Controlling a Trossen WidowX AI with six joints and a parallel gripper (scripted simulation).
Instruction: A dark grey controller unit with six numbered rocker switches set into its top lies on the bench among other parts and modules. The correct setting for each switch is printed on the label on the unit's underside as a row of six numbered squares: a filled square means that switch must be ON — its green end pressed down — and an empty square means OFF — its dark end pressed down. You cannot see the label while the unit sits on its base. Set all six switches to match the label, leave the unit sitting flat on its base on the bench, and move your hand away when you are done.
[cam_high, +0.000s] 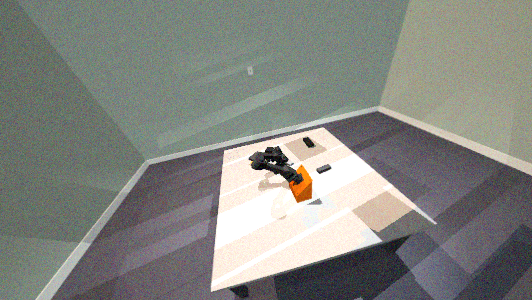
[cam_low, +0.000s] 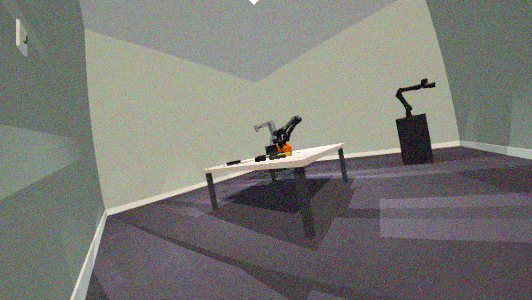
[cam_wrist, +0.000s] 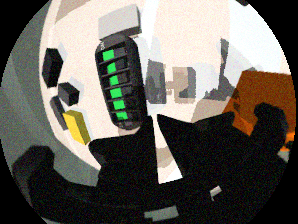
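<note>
Now: gripper tip 13 cm short of the grey box, 12 cm to the left of it and 5 cm above it. The rest, counted from my gripper tip: yellow block (22 cm ahead, 19 cm to the left, 4 cm below).
</note>
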